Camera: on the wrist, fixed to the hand. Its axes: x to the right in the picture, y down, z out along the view.
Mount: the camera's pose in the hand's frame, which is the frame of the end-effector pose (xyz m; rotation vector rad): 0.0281 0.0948 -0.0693 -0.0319 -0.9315 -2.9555
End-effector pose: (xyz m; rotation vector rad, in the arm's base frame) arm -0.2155 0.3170 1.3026 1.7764 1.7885 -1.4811
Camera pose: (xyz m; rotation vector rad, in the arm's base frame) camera -0.1094 0.3637 1.2687 1.9203 -1.4984 0.7732
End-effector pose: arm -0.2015 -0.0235 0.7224 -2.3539 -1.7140 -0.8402
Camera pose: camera -0.1351 -0.0611 0.8160 -1.0880 1.9004 -0.4183
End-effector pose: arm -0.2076 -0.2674 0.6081 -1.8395 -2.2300 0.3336
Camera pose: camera -0.1026 -0.2203 0.6445 -2.1731 1.8972 -0.2131
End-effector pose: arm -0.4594 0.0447 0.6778 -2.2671 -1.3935 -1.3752
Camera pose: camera -0.4256 -0.0276 0.7685 -0.6725 1.7441 -0.3332
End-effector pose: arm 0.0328 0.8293 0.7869 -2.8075 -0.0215 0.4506
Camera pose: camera 0.0778 0.7205 0.8135 0.0921 -2.8233 0.4480
